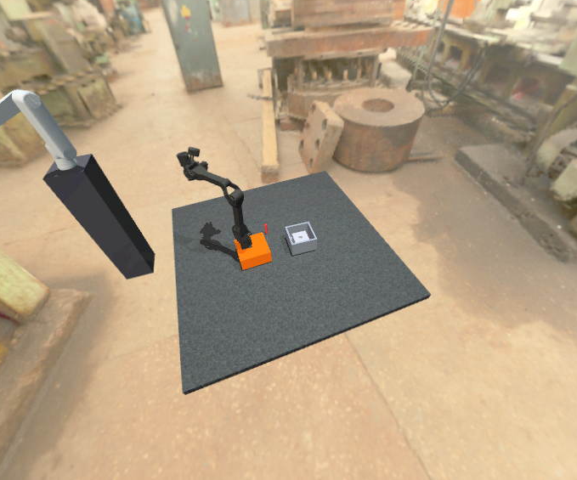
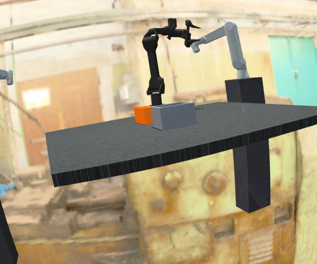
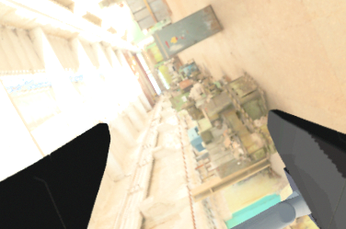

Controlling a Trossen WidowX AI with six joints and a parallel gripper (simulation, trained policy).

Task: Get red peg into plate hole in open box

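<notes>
The red peg is 33 cm ahead of my gripper tip, 29 cm to the right of it and 45 cm below it. Also, from my gripper tip: grey box (51 cm ahead, 45 cm to the right, 46 cm below).
</notes>
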